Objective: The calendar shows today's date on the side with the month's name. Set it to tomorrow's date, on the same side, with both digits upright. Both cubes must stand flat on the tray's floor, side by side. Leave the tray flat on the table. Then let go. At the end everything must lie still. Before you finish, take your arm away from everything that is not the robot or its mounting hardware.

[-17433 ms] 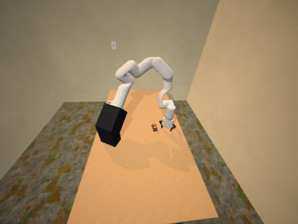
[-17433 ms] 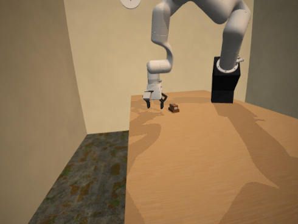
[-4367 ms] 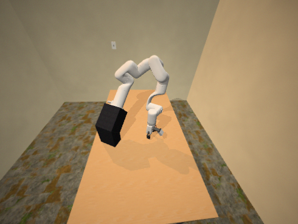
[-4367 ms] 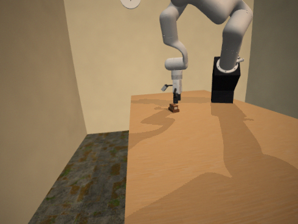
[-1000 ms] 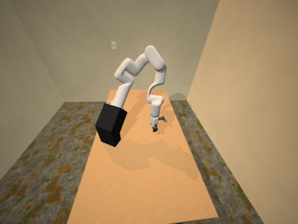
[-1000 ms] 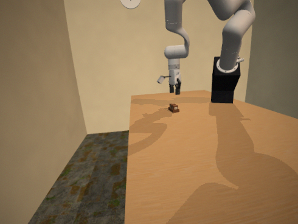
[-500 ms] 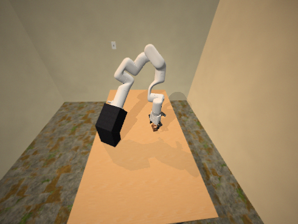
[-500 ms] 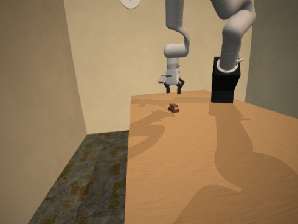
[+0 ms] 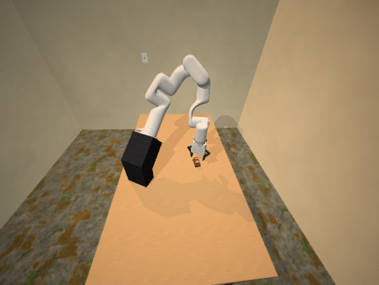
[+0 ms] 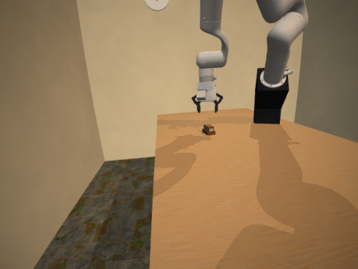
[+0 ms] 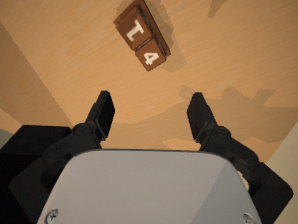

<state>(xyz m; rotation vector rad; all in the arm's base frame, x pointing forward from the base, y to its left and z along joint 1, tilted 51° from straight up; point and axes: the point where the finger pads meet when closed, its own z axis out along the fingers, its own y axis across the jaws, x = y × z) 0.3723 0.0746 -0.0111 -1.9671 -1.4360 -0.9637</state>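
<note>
The brown digit cube lies 90 mm below my hand and 20 mm to the left of it.
</note>
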